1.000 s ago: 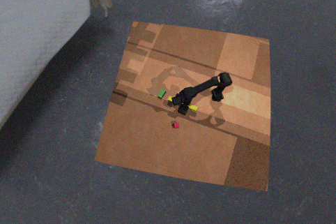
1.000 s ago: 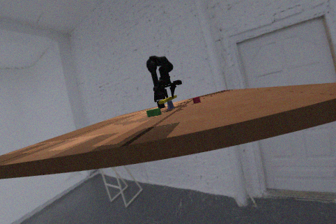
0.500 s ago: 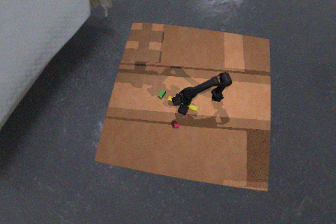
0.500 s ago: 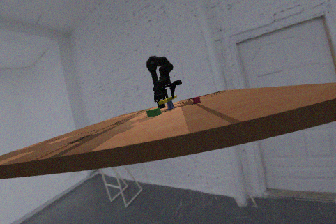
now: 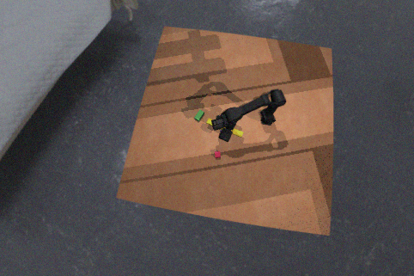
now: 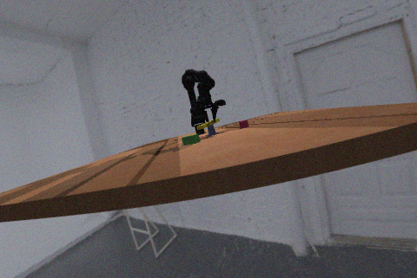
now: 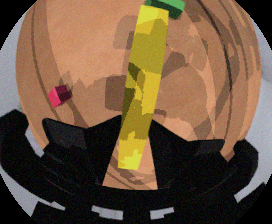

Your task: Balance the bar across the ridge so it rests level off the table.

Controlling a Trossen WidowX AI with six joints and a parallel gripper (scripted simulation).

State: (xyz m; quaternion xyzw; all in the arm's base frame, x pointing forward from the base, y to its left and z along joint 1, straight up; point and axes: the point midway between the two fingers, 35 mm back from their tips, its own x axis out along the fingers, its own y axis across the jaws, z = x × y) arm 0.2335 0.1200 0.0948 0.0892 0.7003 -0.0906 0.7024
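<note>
Now: the yellow bar 30 mm ahead of my gripper tip and 10 mm to the right of it. Also, from my gripper tip: red block 50 mm ahead, 160 mm to the left, 40 mm below; then green block 200 mm ahead, 70 mm to the right, 40 mm below.
</note>
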